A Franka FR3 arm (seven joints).
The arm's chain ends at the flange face. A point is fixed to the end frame.
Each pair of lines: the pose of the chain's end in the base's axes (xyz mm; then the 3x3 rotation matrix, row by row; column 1 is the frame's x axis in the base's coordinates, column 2 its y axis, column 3 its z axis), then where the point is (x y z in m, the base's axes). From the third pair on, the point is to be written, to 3 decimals.
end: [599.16 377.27 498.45], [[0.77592 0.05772 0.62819], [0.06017 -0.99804 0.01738], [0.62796 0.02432 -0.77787]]
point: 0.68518 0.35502 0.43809
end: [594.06 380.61 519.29], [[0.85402 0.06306 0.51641], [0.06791 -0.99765 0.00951], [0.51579 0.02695 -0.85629]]
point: 0.67112 0.35779 0.44802
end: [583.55 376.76 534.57], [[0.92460 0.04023 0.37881], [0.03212 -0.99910 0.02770], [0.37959 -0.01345 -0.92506]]
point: 0.648 0.355 0.452
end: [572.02 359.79 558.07], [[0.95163 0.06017 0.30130], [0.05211 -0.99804 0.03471], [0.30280 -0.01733 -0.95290]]
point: 0.630 0.339 0.470
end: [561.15 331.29 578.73], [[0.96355 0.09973 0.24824], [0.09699 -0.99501 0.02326], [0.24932 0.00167 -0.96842]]
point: 0.615 0.311 0.488
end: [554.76 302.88 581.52], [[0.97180 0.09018 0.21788], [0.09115 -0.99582 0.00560], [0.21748 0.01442 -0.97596]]
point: 0.606 0.280 0.490
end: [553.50 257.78 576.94], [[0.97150 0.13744 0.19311], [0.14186 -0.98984 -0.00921], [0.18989 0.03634 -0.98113]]
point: 0.603 0.235 0.484
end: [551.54 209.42 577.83], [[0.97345 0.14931 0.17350], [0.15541 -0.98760 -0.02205], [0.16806 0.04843 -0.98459]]
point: 0.600 0.186 0.485
